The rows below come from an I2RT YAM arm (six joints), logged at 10 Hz.
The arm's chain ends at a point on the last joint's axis. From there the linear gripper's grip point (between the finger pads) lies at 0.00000 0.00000 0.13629 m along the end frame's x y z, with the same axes.
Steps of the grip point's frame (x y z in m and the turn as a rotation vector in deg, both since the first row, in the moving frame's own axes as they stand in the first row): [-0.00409, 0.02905, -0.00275, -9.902, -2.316, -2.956]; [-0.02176, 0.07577, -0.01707, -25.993, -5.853, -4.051]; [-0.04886, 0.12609, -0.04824, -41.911, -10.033, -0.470]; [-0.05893, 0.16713, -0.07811, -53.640, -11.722, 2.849]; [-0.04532, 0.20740, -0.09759, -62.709, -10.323, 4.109]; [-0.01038, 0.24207, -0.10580, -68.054, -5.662, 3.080]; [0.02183, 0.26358, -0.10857, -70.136, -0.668, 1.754]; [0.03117, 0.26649, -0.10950, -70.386, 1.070, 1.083]
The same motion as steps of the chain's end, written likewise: [0.00078, 0.00549, -0.00061, -9.902, -2.316, -2.956]; [-0.01049, 0.01571, -0.00260, -25.993, -5.853, -4.051]; [-0.02757, 0.03544, -0.01147, -41.911, -10.033, -0.470]; [-0.03220, 0.05888, -0.02019, -53.640, -11.722, 2.849]; [-0.02070, 0.08790, -0.02203, -62.709, -10.323, 4.109]; [0.00397, 0.11627, -0.01995, -68.054, -5.662, 3.080]; [0.02530, 0.13545, -0.01859, -70.136, -0.668, 1.754]; [0.03061, 0.13810, -0.01894, -70.386, 1.070, 1.083]
